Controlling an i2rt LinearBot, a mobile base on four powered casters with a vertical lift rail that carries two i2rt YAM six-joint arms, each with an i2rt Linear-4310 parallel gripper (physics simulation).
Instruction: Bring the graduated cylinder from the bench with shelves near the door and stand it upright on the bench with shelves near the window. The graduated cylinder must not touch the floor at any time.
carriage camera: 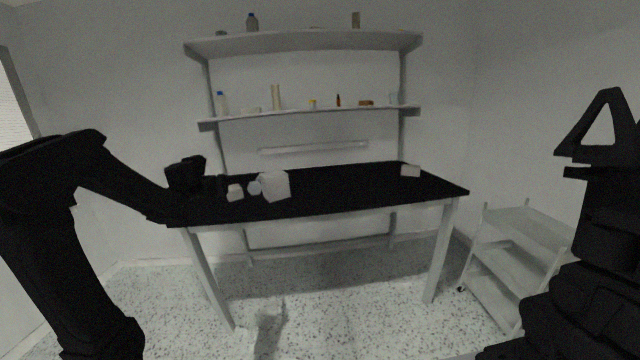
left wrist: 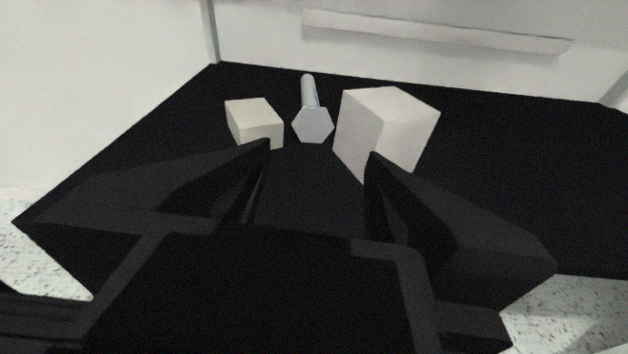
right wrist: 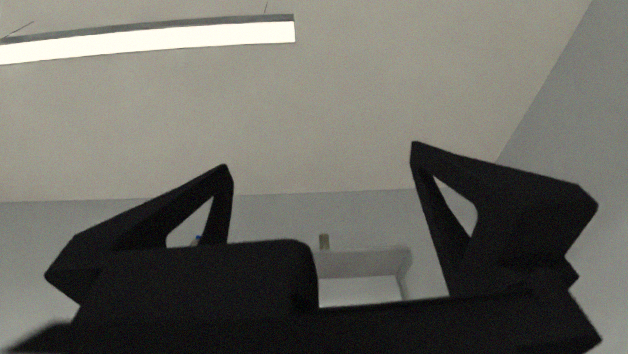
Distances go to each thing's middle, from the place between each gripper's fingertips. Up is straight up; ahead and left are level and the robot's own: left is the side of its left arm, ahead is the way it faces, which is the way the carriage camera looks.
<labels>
Now: the graduated cylinder (left wrist: 313, 124) 51 cm ahead of my left hand, 3 cm to the left of it and 17 cm below it.
My right gripper is now 97 cm short of the graduated cylinder, 74 cm to the right of it and 37 cm above it.
</labels>
